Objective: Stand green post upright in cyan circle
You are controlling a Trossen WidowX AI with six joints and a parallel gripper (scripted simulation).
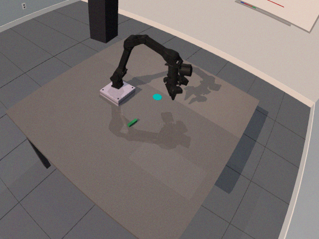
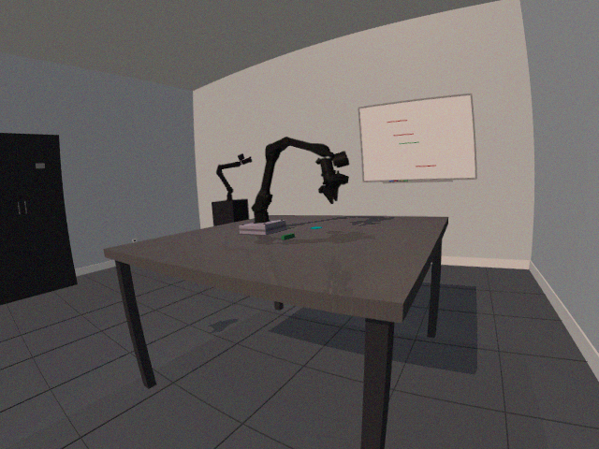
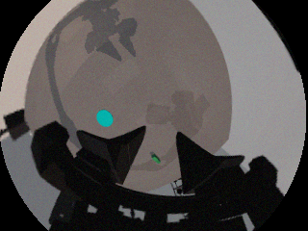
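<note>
Right now the green post is 15 cm behind my gripper tip, 19 cm to the right of it and 12 cm below it. Also, from my gripper tip: cyan circle (13 cm behind, 9 cm to the left, 13 cm below).
</note>
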